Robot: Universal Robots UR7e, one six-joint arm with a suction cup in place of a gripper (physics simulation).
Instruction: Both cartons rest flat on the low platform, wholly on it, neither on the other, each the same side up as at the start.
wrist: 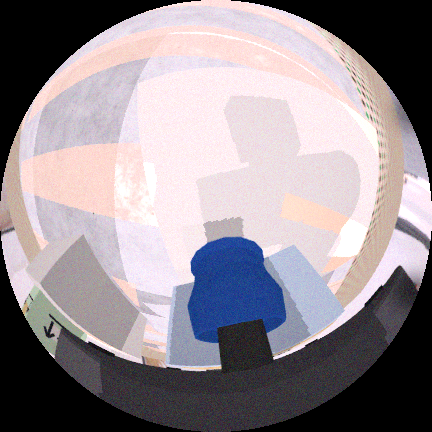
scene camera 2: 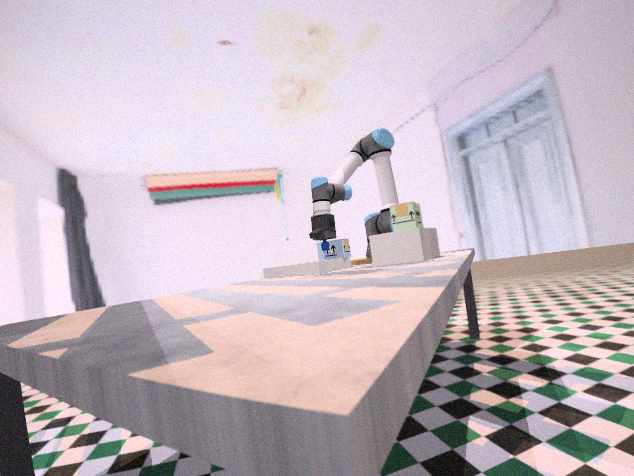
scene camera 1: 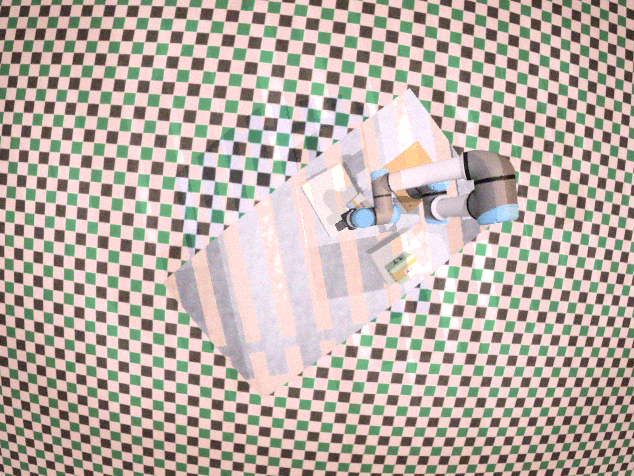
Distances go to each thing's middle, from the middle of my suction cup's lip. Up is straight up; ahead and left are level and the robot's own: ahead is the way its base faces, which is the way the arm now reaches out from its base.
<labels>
Now: suction cup 12 cm to the left of the low white platform [scene camera 1: 329, 193] and 8 cm above it.
</labels>
